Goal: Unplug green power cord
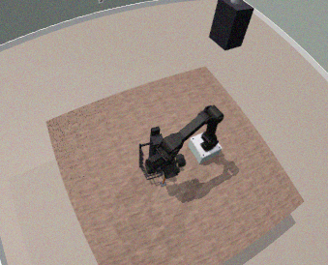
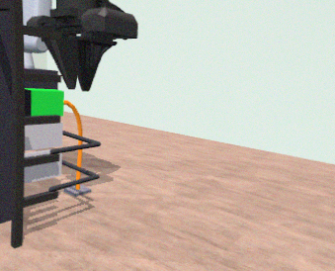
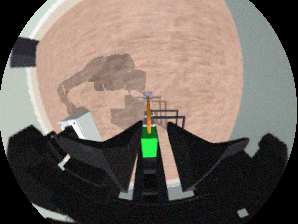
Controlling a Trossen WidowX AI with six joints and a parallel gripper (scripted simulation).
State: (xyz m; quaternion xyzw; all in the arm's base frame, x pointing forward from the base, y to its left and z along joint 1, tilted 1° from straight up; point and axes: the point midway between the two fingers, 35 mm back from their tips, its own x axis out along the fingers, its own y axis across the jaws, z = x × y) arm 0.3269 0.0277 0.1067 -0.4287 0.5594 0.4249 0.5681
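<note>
My gripper tip is 7 cm to the left of the green plug, 2 cm past it and 1 cm above it.
</note>
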